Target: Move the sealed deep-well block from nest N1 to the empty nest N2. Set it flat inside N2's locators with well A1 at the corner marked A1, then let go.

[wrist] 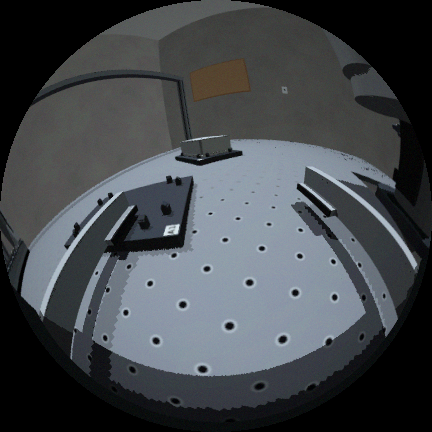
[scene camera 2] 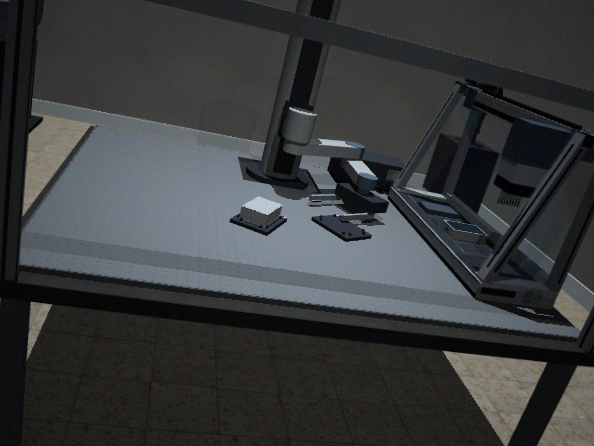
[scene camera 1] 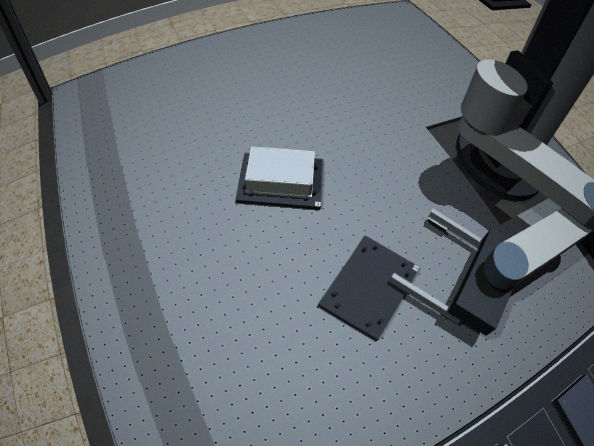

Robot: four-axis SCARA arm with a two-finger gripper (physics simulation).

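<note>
The white deep-well block sits, apparently flat, on the dark nest N1. The dark nest N2 is turned at an angle and holds no block; its locator pegs stand up near the edges. Its white A1 label is at the corner nearest the gripper. My gripper is open with nothing between its fingers. One finger hangs above N2's edge near that corner, the other is off to N2's side. The block is well away from both fingers.
The arm's column stands behind the gripper. A framed enclosure with a multi-tip pipetting head stands at the right in scene camera 2. The perforated table lies under the nests.
</note>
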